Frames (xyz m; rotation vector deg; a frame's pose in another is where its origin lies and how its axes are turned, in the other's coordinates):
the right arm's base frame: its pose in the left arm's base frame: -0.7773 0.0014 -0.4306 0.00 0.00 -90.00
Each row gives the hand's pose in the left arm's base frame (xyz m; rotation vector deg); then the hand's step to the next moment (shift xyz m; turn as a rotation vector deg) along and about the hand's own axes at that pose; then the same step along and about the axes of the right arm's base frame.
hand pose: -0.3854 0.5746 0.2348 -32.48 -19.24 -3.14
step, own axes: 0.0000 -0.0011 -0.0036 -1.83 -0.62 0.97
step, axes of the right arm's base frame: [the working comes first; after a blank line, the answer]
step, axes of the left arm's base frame: 0.0009 -0.0029 -0.0023 -2.10 -0.08 0.49

0.0029 0.0009 -0.0023 0.08 -2.10 0.49
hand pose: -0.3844 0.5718 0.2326 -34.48 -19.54 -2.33
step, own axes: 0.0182 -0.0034 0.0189 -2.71 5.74 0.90
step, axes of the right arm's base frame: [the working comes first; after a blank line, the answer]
step, axes of the left arm's base frame: 0.0110 0.0089 0.0224 -2.05 5.08 -3.34

-0.0089 0.0110 0.0224 -5.08 -2.05 -3.34
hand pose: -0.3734 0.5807 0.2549 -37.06 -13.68 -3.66
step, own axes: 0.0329 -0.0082 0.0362 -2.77 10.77 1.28
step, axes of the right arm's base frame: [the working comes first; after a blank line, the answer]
step, axes of the left arm's base frame: 0.0236 0.0158 0.0407 -1.51 9.31 -6.02

-0.0158 0.0236 0.0407 -9.31 -1.51 -6.02
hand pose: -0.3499 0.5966 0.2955 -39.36 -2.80 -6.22
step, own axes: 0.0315 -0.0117 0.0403 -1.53 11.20 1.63
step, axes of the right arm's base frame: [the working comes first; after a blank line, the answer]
step, axes of the left arm's base frame: 0.0296 0.0140 0.0410 -0.23 9.76 -5.92

-0.0140 0.0296 0.0410 -9.76 -0.23 -5.92
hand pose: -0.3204 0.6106 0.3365 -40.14 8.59 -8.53
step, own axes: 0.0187 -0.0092 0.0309 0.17 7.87 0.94
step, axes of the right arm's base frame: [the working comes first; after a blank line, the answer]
step, axes of the left arm's base frame: 0.0233 0.0090 0.0277 1.02 6.50 -4.42

-0.0090 0.0233 0.0277 -6.50 1.02 -4.42
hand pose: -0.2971 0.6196 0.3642 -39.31 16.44 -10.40
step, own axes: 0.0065 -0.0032 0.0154 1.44 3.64 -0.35
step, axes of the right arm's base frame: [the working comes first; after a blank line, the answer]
step, axes of the left arm's base frame: 0.0108 0.0051 0.0121 1.51 2.19 -2.90

-0.0051 0.0108 0.0121 -2.19 1.51 -2.90
